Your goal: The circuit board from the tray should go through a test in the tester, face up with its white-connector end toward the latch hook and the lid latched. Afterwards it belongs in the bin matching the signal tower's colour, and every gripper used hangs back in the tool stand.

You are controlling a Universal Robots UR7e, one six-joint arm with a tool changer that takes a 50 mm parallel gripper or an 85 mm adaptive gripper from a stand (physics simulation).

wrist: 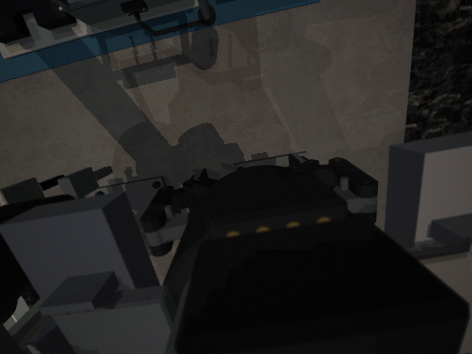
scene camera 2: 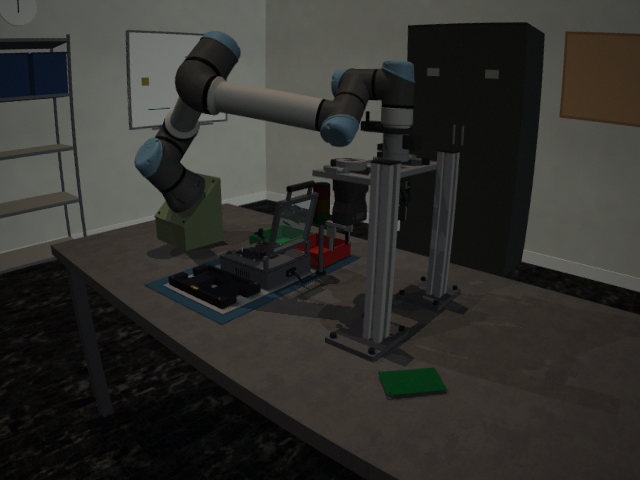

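Seen in the pictures: arm's base at its link origin: (scene camera 2: 188, 194).
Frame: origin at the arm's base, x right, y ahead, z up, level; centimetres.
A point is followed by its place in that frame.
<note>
The adaptive gripper (scene camera 2: 405, 198) (wrist: 252, 165) is on the arm at the tool stand (scene camera 2: 383, 248) {x 3.4, y 90.3, z 5.7 cm}, partly behind its front post. Its finger linkages stand wide apart and nothing shows between them; the tips are mostly hidden. Another gripper (scene camera 2: 349, 201) hangs in the stand beside it. A flat green board (scene camera 2: 412, 382) {x 8.8, y 103.9, z -15.0 cm} lies on the table in front of the stand. The tester (scene camera 2: 263, 268) {x 4.9, y 52.8, z -9.5 cm} has its lid (scene camera 2: 277, 224) {x 2.5, y 55.8, z 2.3 cm} raised. The black tray (scene camera 2: 201, 290) {x 20.4, y 47.7, z -13.1 cm} is beside it; I cannot make out a board in either. The signal tower (scene camera 2: 321, 204) {x -12.8, y 54.6, z 4.8 cm} looks dim; its lit colour is unclear.
A green bin (scene camera 2: 271, 239) and a red bin (scene camera 2: 333, 256) {x -22.6, y 49.3, z -13.7 cm} stand behind the tester. A blue mat (scene camera 2: 223, 317) {x 20.9, y 59.1, z -15.7 cm} (wrist: 25, 70) {x 17.5, y 59.9, z -15.7 cm} lies under the tray and tester. Grey stand blocks (wrist: 60, 240) {x -13.3, y 70.7, z 18.3 cm} (wrist: 442, 190) {x -23.3, y 69.5, z 18.3 cm} flank the gripper. A cable (wrist: 165, 31) {x -7.5, y 55.2, z -15.2 cm} runs by the tower's foot.
</note>
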